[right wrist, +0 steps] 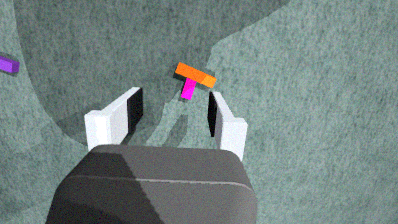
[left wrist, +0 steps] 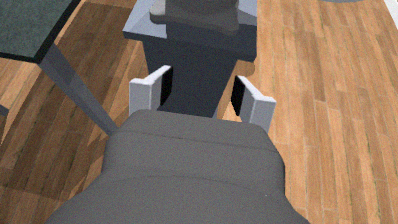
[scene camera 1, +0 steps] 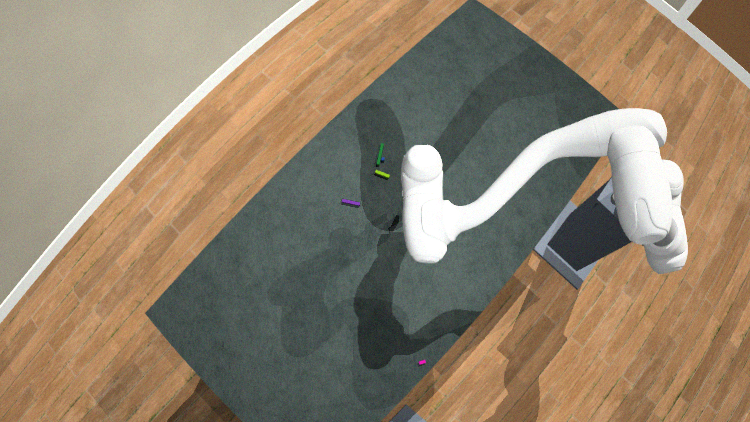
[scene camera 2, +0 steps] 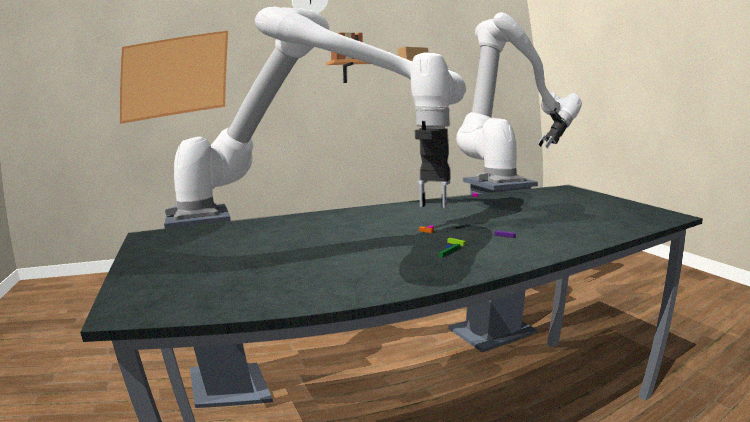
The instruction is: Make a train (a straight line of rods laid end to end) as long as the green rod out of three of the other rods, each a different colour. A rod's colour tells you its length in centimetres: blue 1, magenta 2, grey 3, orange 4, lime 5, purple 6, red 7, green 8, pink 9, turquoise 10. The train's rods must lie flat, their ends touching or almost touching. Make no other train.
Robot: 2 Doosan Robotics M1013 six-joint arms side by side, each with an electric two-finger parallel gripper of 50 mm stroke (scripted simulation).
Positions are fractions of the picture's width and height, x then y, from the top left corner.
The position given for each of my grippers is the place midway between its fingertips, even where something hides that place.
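Observation:
An arm pedestal (left wrist: 0.50,0.35) is visible to me, and so is a table leg (left wrist: 0.14,0.29). I also see my left gripper (left wrist: 0.51,0.38). As for my right gripper (scene camera 2: 0.58,0.49), it is visible from its own wrist as well (right wrist: 0.44,0.46).

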